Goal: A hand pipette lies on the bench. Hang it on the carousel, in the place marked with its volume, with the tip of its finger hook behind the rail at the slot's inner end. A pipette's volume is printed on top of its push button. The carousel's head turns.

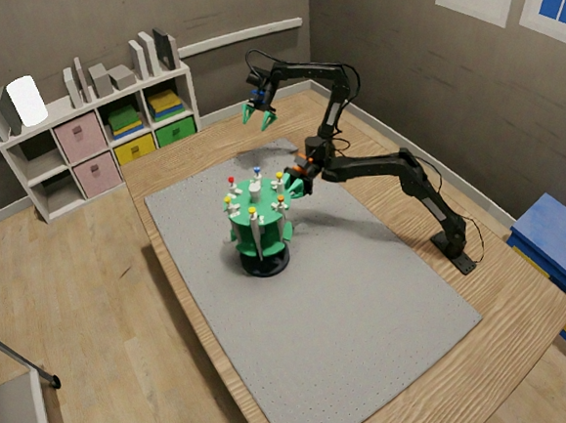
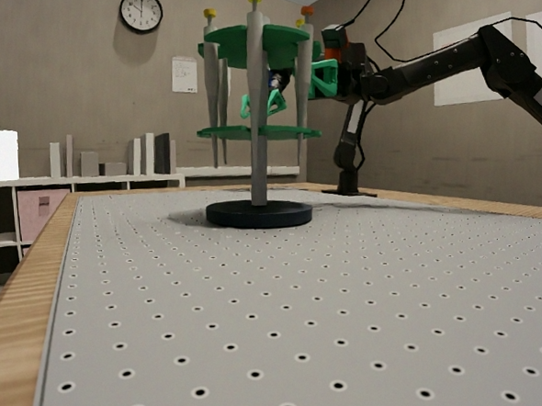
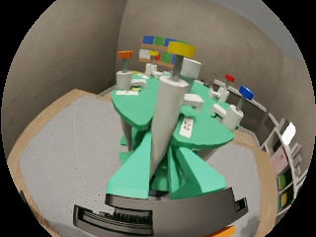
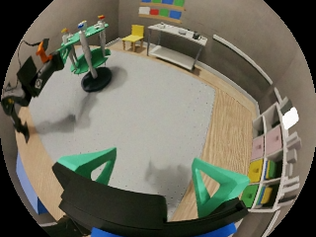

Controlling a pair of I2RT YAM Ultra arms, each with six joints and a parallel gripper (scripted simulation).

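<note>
My left hand is 1 cm short of the hand pipette, 1 cm to the left of it and 2 cm above it.
</note>
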